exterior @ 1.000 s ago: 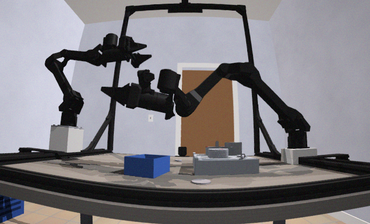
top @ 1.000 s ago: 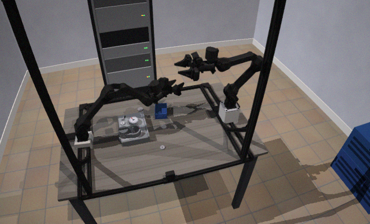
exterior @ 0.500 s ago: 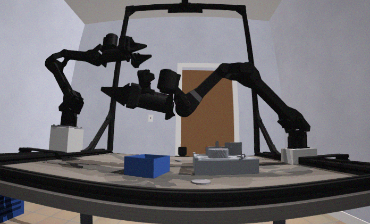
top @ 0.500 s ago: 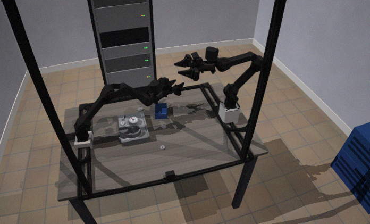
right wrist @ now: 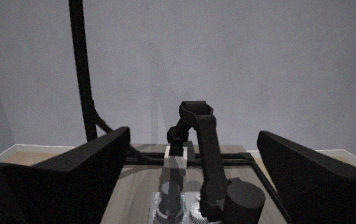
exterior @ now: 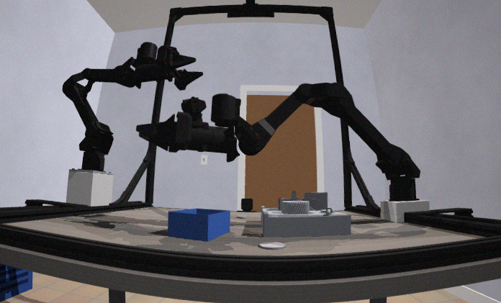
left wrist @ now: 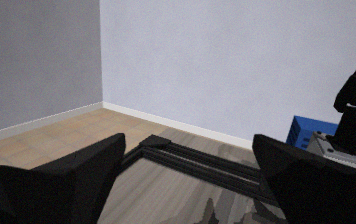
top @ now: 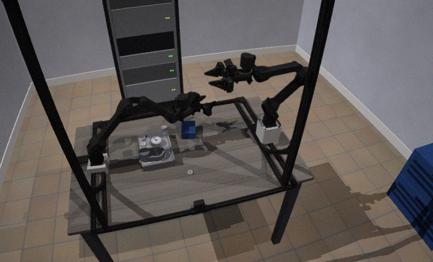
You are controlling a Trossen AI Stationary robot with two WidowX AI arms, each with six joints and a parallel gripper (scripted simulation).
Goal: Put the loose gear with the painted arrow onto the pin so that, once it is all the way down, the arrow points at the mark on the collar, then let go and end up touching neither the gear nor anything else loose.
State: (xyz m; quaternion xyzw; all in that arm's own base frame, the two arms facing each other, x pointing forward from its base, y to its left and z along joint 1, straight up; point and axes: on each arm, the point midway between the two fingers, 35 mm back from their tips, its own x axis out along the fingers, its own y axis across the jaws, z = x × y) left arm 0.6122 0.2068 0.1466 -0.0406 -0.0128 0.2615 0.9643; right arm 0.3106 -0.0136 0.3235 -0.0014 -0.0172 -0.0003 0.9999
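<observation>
My left hand is 30 cm to the right of the gear with painted arrow, 15 cm above it and 10 cm past it. Round my left hand: blue bin 19 cm below, 11 cm to the left, 1 cm behind.
</observation>
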